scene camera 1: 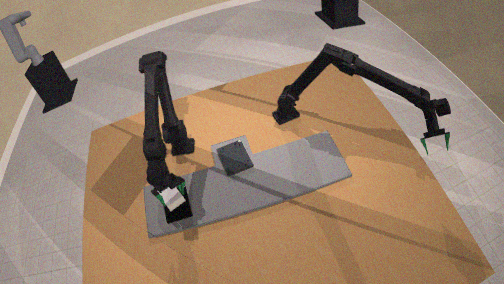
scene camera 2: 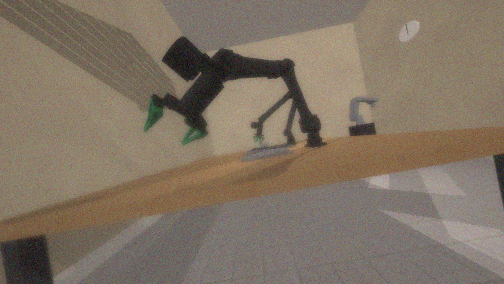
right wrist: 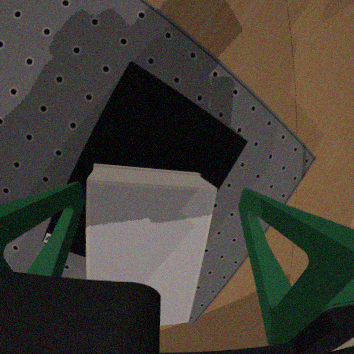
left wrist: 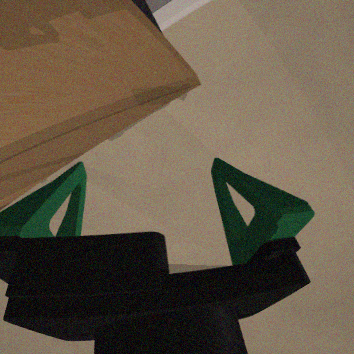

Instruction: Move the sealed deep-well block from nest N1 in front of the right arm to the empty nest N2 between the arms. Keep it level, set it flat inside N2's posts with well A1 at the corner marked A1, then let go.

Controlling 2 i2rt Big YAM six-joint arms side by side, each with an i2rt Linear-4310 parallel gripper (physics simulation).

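Where they show: left gripper, fingertip midpoint: [scene camera 1: 437, 153] [scene camera 2: 165, 138] [left wrist: 150, 165]; right gripper, fingertip midpoint: [scene camera 1: 173, 200] [scene camera 2: 257, 143] [right wrist: 162, 193]; left arm's base, origin of the base link: [scene camera 1: 286, 115] [scene camera 2: 315, 146]; right arm's base, origin of the base link: [scene camera 1: 183, 147] [scene camera 2: 291, 144].
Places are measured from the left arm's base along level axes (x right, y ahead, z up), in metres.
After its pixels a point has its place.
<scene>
The white sealed block [scene camera 1: 173, 200] @(x 0.651, y 0.252, z 0.067 m) [right wrist: 150, 240] @(x 0.657, y 0.221, z 0.069 m) lies turned out of line with black nest N1 [scene camera 1: 180, 215] @(x 0.651, y 0.308, z 0.024 m) [right wrist: 155, 115] @(x 0.635, y 0.299, z 0.025 m), covering its near part in the right wrist view; whether it is tilted or touching N1 I cannot tell. My right gripper [scene camera 1: 173, 194] @(x 0.649, y 0.257, z 0.076 m) [scene camera 2: 258, 139] @(x 0.649, y 0.257, z 0.076 m) [right wrist: 162, 193] @(x 0.649, y 0.257, z 0.076 m) is open, with its green fingers on either side of the block and gaps beside it. Nest N2 [scene camera 1: 234, 158] @(x 0.331, y 0.140, z 0.025 m) is a dark, empty plate at the board's back edge, with a small white mark at its upper right corner. My left gripper [scene camera 1: 436, 144] @(x -0.429, y 0.661, z 0.146 m) [scene camera 2: 165, 137] @(x -0.429, y 0.661, z 0.146 m) [left wrist: 150, 165] @(x -0.429, y 0.661, z 0.146 m) is open and empty, far from both nests.
The grey perforated board [scene camera 1: 300, 165] @(x 0.090, y 0.311, z 0.013 m) [scene camera 2: 265, 154] @(x -0.041, y 0.330, z 0.013 m) [right wrist: 37, 47] @(x 0.536, y 0.309, z 0.013 m) bears both nests on the wooden table [scene camera 1: 400, 200] @(x -0.210, y 0.697, z 0.000 m) [scene camera 2: 350, 155] @(x -0.434, y 0.152, z 0.000 m) [left wrist: 75, 75] @(x -0.330, y 0.745, z 0.000 m). A grey arm [scene camera 1: 17, 45] [scene camera 2: 356, 110] on a black pedestal [scene camera 1: 52, 82] [scene camera 2: 362, 130] stands off the table.
</scene>
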